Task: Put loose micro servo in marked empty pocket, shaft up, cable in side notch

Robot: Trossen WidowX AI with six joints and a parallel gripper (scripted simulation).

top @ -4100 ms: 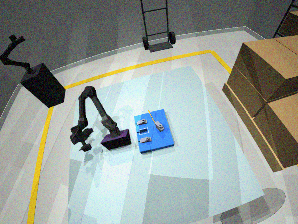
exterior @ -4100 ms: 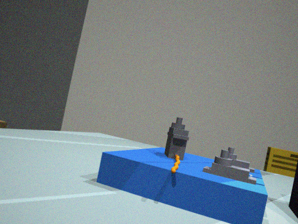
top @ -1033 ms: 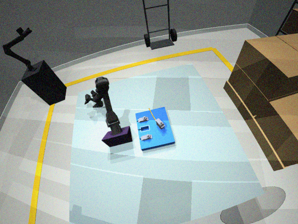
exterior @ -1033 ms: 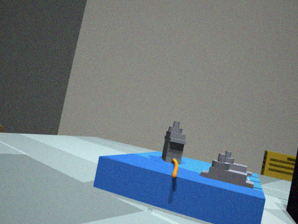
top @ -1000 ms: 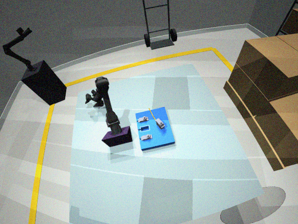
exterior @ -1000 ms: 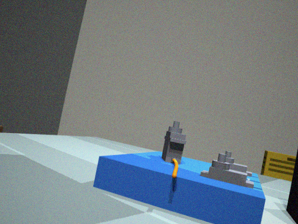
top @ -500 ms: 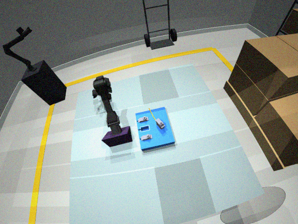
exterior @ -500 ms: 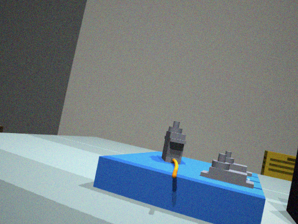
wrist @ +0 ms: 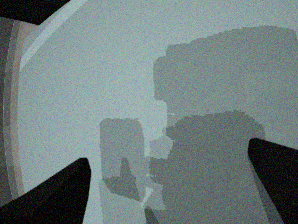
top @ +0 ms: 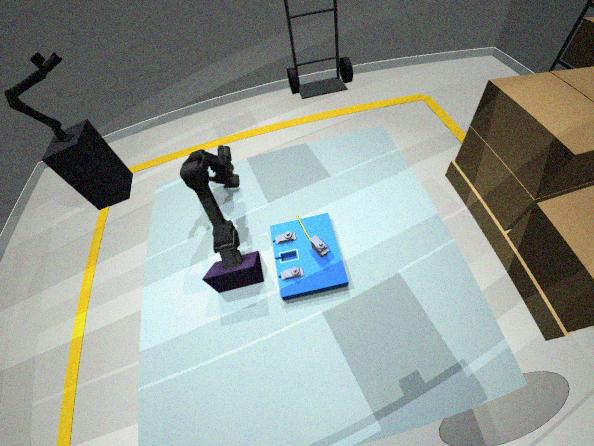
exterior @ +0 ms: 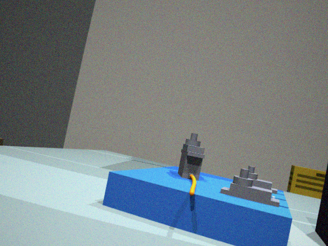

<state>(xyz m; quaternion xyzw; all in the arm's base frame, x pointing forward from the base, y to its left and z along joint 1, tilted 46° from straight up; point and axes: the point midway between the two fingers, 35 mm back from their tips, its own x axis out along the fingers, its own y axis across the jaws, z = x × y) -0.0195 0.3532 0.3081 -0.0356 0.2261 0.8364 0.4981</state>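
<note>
Now: the blue deck 51 cm to the right of my gripper tip, 35 cm ahead of it and 1 cm below it.
</note>
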